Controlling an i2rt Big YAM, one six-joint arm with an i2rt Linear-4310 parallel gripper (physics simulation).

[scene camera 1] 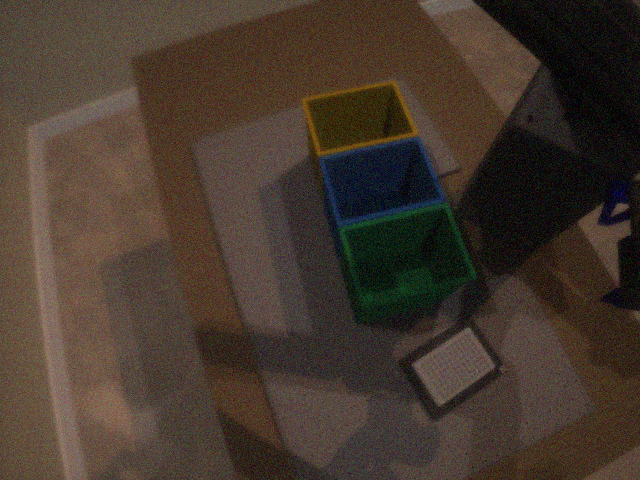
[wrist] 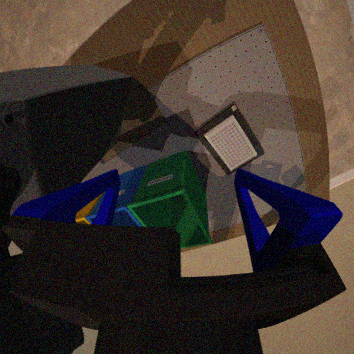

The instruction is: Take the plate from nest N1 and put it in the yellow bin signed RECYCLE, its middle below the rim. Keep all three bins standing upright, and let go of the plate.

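Frame: origin at the arm's base, x ahead, y left, z up, level; millimetres.
Where they show: gripper, fingertip midpoint: [scene camera 1: 604, 261] [wrist: 176, 175].
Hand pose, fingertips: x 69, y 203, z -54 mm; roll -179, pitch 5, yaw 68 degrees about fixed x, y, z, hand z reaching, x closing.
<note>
After its pixels a point has its place.
The white gridded plate [scene camera 1: 454, 364] {x 202, y 275, z -333 mm} [wrist: 231, 143] {x 198, y 278, z -341 mm} lies in a dark square nest [scene camera 1: 422, 388] {x 266, y 301, z -347 mm} [wrist: 244, 125] {x 164, y 321, z -347 mm} near the green bin; its label is not legible. The yellow bin [scene camera 1: 346, 111] {x 283, y -222, z -231 mm} [wrist: 87, 209] {x 191, y -118, z -214 mm} stands upright at the far end of the row of bins, and its inside looks empty in the scene view. It is mostly hidden behind a finger in the wrist view, and its sign cannot be read. My gripper [scene camera 1: 603, 259] {x 69, y 203, z -54 mm} [wrist: 176, 175] {x 69, y 203, z -54 mm} is open and empty, with its blue fingers wide apart. It is at the right edge of the scene view, away from the plate and the bins.
The blue bin [scene camera 1: 382, 175] {x 242, y -91, z -276 mm} [wrist: 131, 180] {x 187, y 4, z -288 mm} stands upright between the yellow bin and the green bin [scene camera 1: 408, 304] {x 265, y 160, z -280 mm} [wrist: 167, 172] {x 184, y 115, z -267 mm}, which is also upright. They stand on a grey mat [scene camera 1: 227, 180] {x 552, y -201, z -358 mm} [wrist: 250, 60] {x 23, y 372, z -359 mm} on a wooden table [scene camera 1: 258, 62] {x 436, y -553, z -371 mm}. A large dark panel [scene camera 1: 527, 196] {x 28, y 42, z -203 mm} [wrist: 75, 135] {x 13, y 55, z -152 mm} is beside the bins.
</note>
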